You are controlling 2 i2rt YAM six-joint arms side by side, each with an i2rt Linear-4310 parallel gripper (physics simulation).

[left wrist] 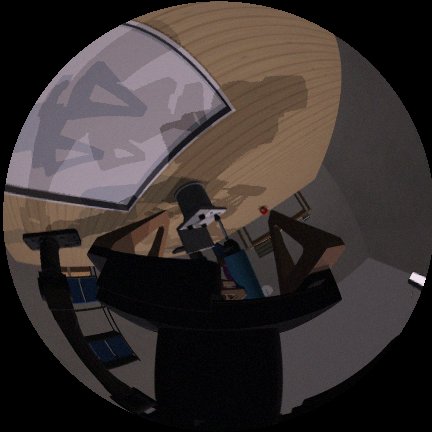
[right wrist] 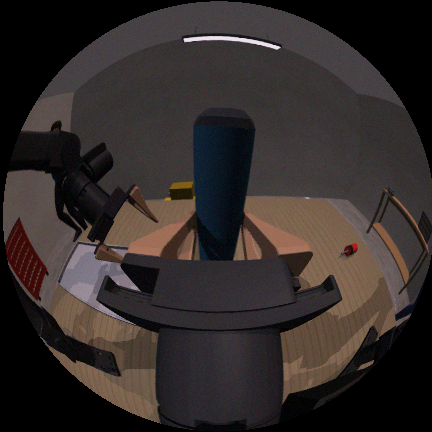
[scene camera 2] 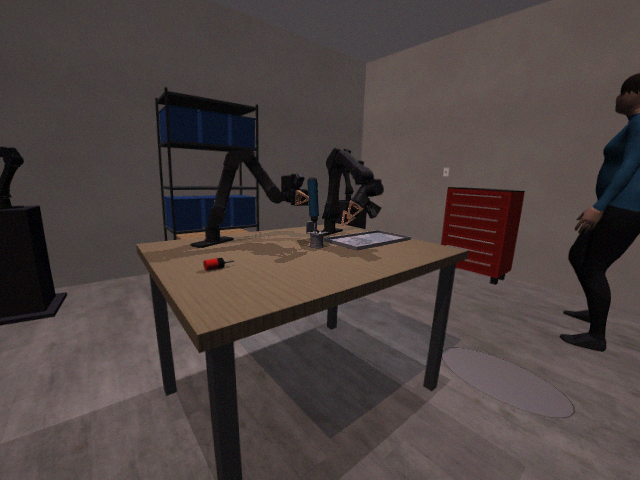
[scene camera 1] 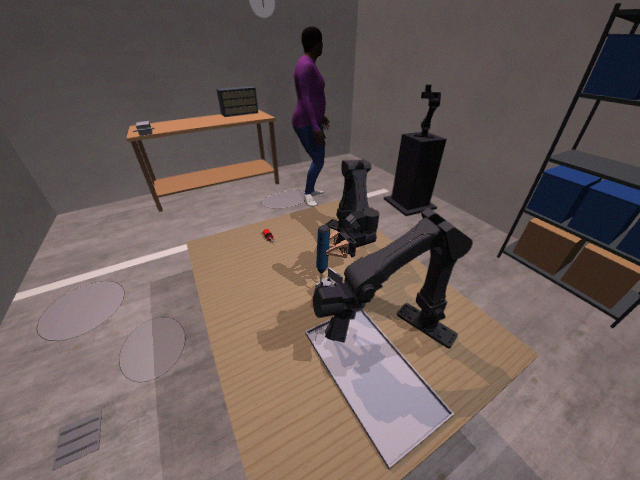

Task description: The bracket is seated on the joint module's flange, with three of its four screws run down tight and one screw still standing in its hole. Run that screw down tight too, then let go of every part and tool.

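Where they show: left gripper, between the fingertips: (left wrist: 218, 215) (scene camera 2: 344, 222); right gripper, between the fingertips: (left wrist: 248, 286) (right wrist: 218, 215) (scene camera 2: 313, 199) (scene camera 1: 322, 249); left arm's base, origin of its link: (left wrist: 48, 238) (scene camera 2: 329, 232) (scene camera 1: 426, 325); right arm's base, origin of its link: (scene camera 2: 213, 242).
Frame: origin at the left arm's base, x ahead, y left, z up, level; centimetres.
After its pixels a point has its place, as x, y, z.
Note:
The joint module (scene camera 2: 316, 240) @(15.4, -35.8, 3.4) (left wrist: 191, 196) @(16.0, -31.3, 3.0) stands upright on the table. The bracket (left wrist: 195, 240) @(11.1, -32.4, 9.2) sits on its flange, with dark screw heads on its pale plate. My right gripper (right wrist: 218, 215) @(13.7, -36.6, 21.3) (scene camera 2: 307, 198) @(13.7, -36.6, 21.3) is shut on the blue screwdriver (scene camera 1: 322, 248) @(15.2, -35.4, 23.3) (scene camera 2: 313, 196) @(14.9, -38.2, 22.5) (left wrist: 245, 272) @(15.6, -35.4, 18.2) (right wrist: 223, 165) @(11.3, -36.0, 26.6), held upright above the module. In the left wrist view its tip meets a screw at the plate's corner; whether that screw is fully down cannot be told. My left gripper (left wrist: 218, 215) @(23.6, -25.7, 11.1) (scene camera 2: 352, 211) (right wrist: 144, 243) @(23.6, -25.7, 11.1) is open and empty, beside the module on the tray side; its fingers are hidden in scene camera 1.
A pale shallow tray (scene camera 1: 392, 439) @(37.4, 9.8, 0.4) (scene camera 2: 382, 237) @(29.9, 5.4, 0.4) (left wrist: 120, 195) @(13.1, -19.9, 0.4) (right wrist: 80, 265) @(30.3, 5.2, 0.4) lies on the table close to the module, partly under my left arm. A red screwdriver (scene camera 1: 267, 234) @(7.4, -80.1, 3.1) (scene camera 2: 213, 264) @(7.6, -82.7, 2.1) (left wrist: 263, 210) @(7.2, -78.8, 2.3) (right wrist: 351, 249) @(5.7, -79.4, 3.0) lies on the table beyond the module, away from the tray.

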